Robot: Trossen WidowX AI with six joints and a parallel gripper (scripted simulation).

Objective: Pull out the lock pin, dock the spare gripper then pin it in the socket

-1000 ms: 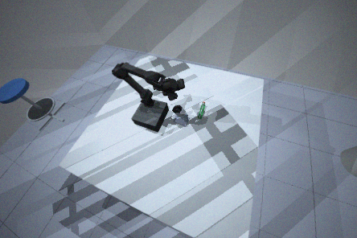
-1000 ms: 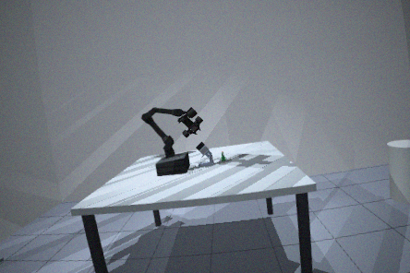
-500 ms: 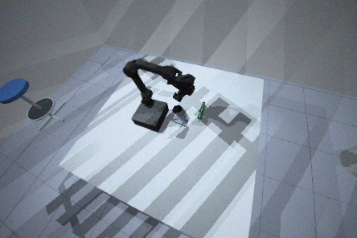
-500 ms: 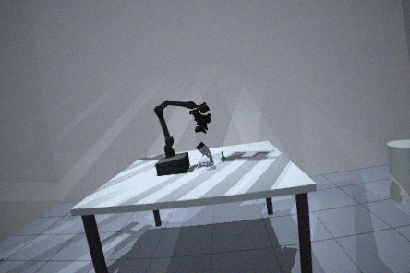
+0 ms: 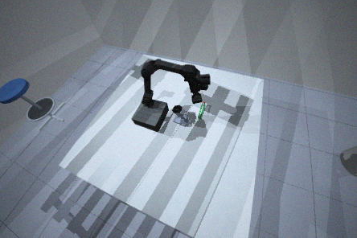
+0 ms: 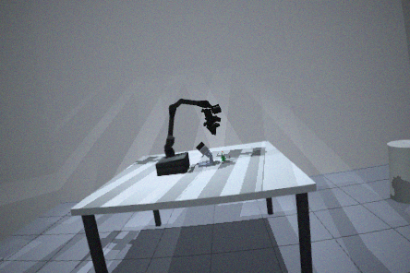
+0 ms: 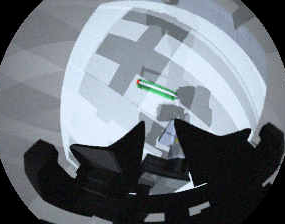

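My gripper tip is now 50 mm short of the green bracket, 20 mm to the right of it and 180 mm above it. From my gripper tip the other things lie so: mount: 70 mm behind, 110 mm to the right, 150 mm below; spare gripper: 90 mm behind, 110 mm to the right, 90 mm below.
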